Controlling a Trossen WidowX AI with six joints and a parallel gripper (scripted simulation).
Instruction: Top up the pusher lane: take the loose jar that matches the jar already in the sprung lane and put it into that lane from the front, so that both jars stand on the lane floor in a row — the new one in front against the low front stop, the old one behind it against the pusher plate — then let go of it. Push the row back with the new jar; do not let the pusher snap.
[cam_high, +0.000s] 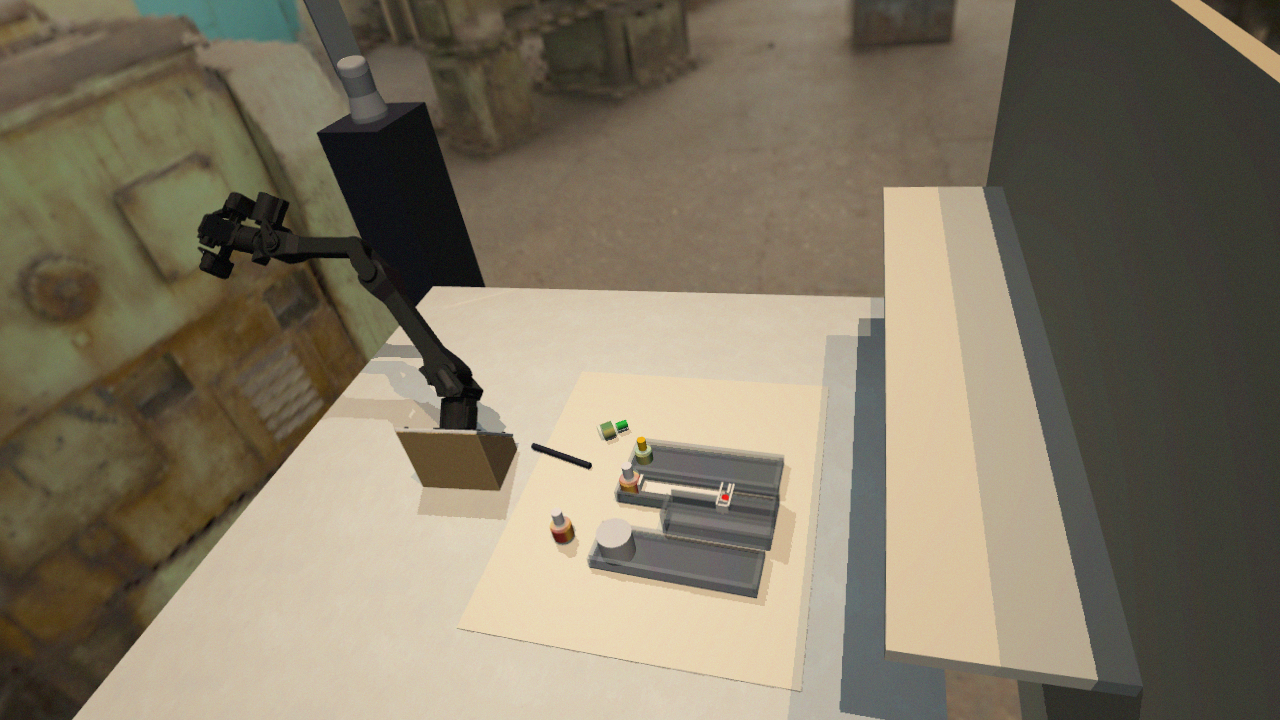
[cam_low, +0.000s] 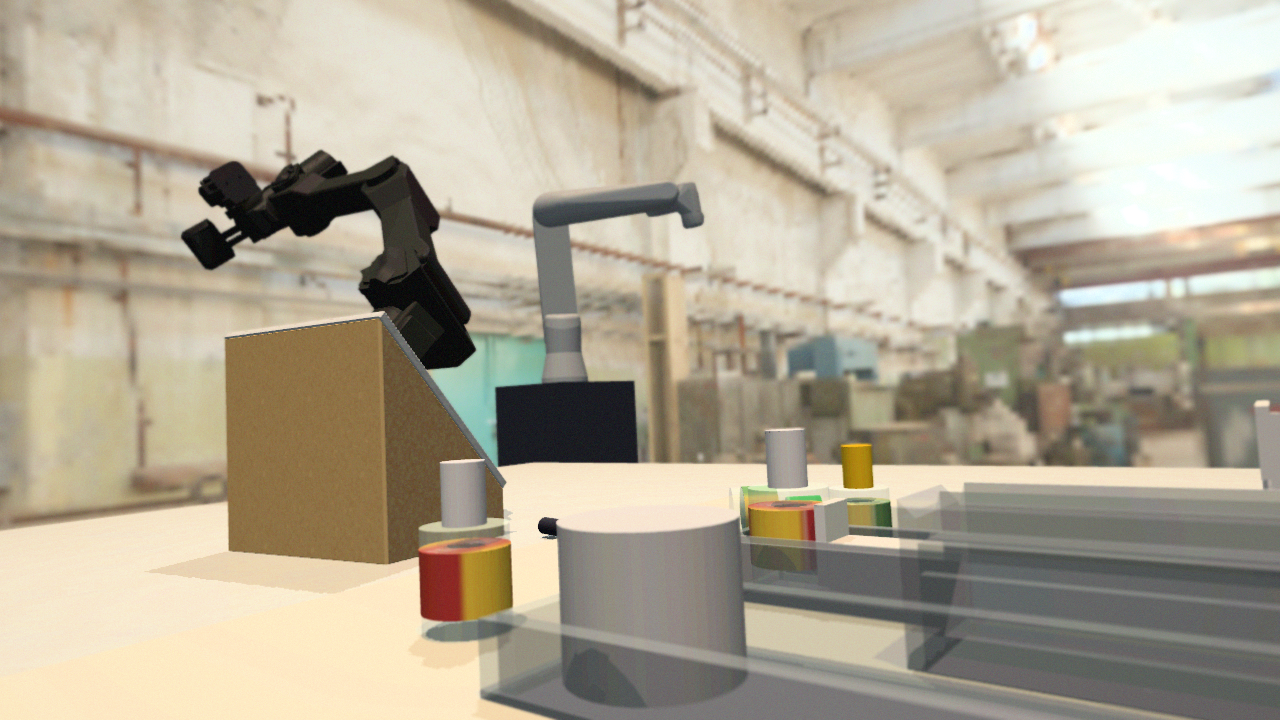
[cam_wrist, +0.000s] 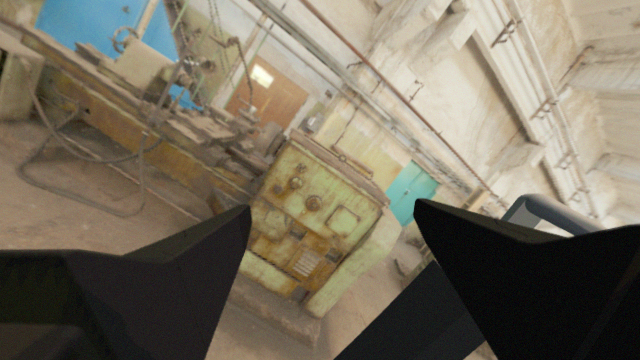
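My gripper tip is 1090 mm short of the wide grey cylinder, 360 mm above it and 300 mm to the left of it. The rest, counted from my gripper tip: dark rod: 890 mm ahead, 380 mm below, 120 mm to the right; then pusher plate: 1170 mm ahead, 340 mm below, 200 mm to the right; then sprung lane: 1210 mm ahead, 370 mm below, 190 mm to the right.
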